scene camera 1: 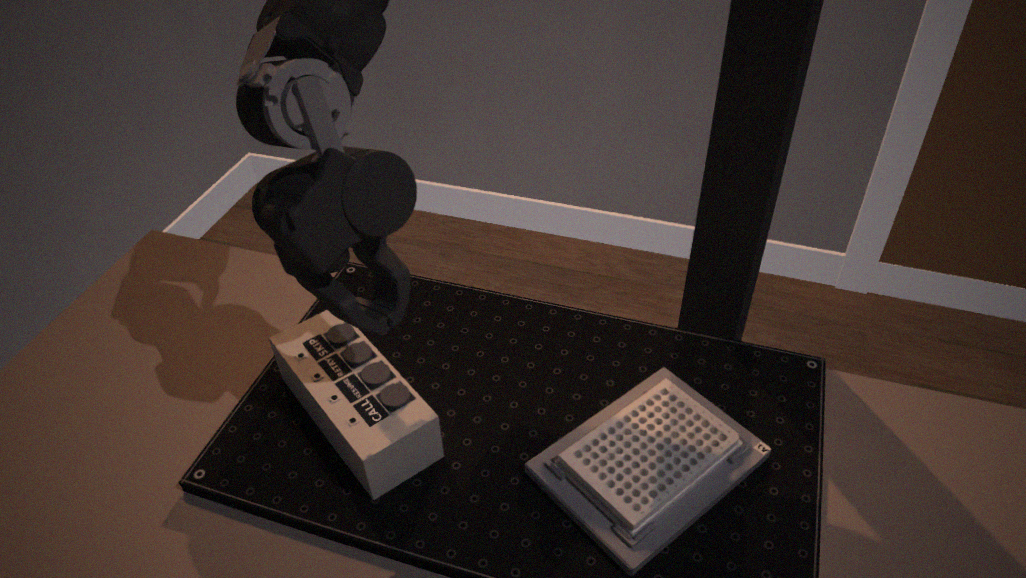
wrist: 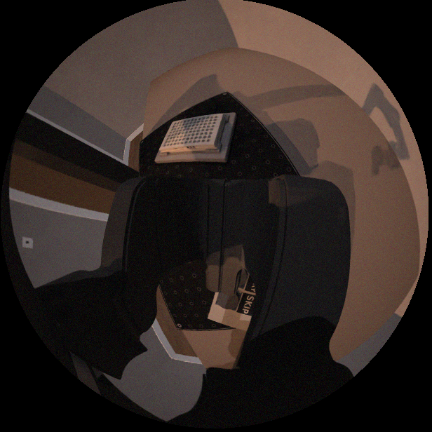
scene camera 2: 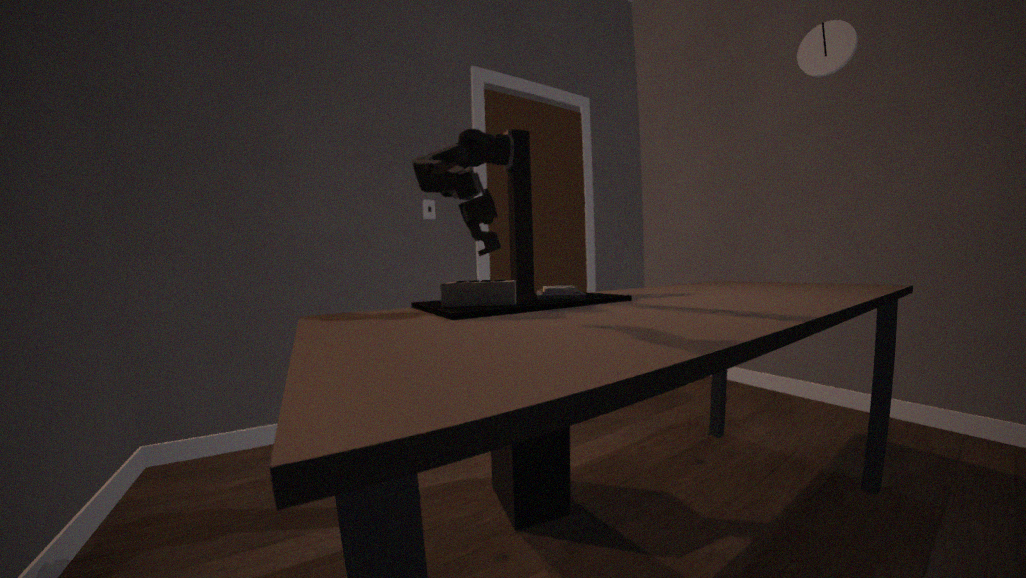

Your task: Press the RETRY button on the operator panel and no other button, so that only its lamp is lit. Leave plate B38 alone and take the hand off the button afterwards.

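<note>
The cream operator panel (scene camera 1: 402,459) (scene camera 2: 477,294) (wrist: 225,315) stands on the black perforated board. Its RETRY button (scene camera 1: 356,353) is a round grey cap between the SKIP button (scene camera 1: 341,333) and the RESUME button (scene camera 1: 374,373); the CALL button (scene camera 1: 394,394) is at the near end. The small lamps beside the labels look dark. My gripper (scene camera 1: 385,325) (scene camera 2: 488,251) is shut and empty, above the panel and apart from it. In the wrist view the fingers hide most of the panel; the SKIP label shows. The white well plate (scene camera 1: 646,445) (wrist: 192,132) sits in its grey holder.
The black board (scene camera 1: 502,402) (scene camera 2: 459,313) lies on the brown table (scene camera 1: 64,373) (scene camera 2: 430,359). A dark upright post (scene camera 1: 750,165) (scene camera 2: 521,215) rises at the board's back edge. The plate holder (scene camera 1: 567,495) is to the right of the panel in scene camera 1.
</note>
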